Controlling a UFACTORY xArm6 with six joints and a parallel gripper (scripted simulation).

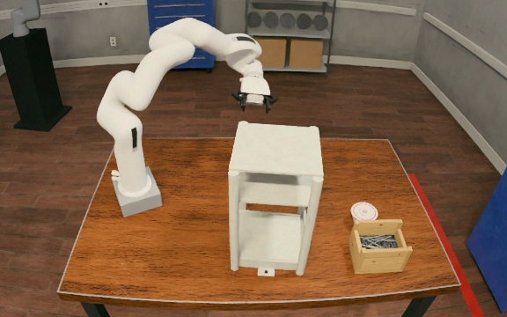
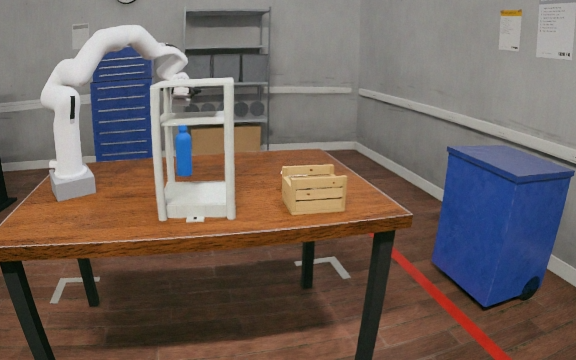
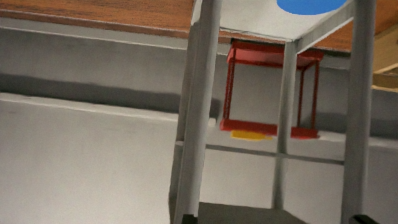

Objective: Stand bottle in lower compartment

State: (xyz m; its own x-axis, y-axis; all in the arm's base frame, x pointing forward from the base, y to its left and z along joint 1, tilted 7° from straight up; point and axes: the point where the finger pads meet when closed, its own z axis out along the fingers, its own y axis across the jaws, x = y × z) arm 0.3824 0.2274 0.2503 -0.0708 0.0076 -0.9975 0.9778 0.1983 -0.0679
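My hand is 190 mm above the blue bottle and 10 mm to the right of it. Round my hand: shelving unit (310 mm to the right, 130 mm below, 100 mm ahead); white round disc (410 mm ahead, 280 mm below, 180 mm to the right); wooden crate (450 mm ahead, 330 mm to the right, 270 mm below).
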